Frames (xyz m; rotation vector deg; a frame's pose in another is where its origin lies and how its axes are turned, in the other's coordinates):
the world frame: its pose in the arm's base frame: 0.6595 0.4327 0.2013 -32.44 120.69 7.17
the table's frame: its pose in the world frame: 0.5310 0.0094 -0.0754 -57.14 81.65 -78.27
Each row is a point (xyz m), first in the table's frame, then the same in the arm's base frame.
Working: the table's frame: its pose in the arm's base frame: 0.3480 0.2343 -0.1877 117.26 -74.37 2.80

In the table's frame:
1: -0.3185 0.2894 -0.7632
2: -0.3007 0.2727 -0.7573
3: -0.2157 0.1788 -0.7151
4: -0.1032 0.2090 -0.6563
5: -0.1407 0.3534 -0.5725
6: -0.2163 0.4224 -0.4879
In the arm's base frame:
1: 0.2026 0.8482 0.4202
2: 0.2230 0.8351 0.4136
3: 0.3272 0.7682 0.3640
4: 0.3398 0.6392 0.3789
5: 0.1778 0.5841 0.3790
6: 0.0574 0.5772 0.3234

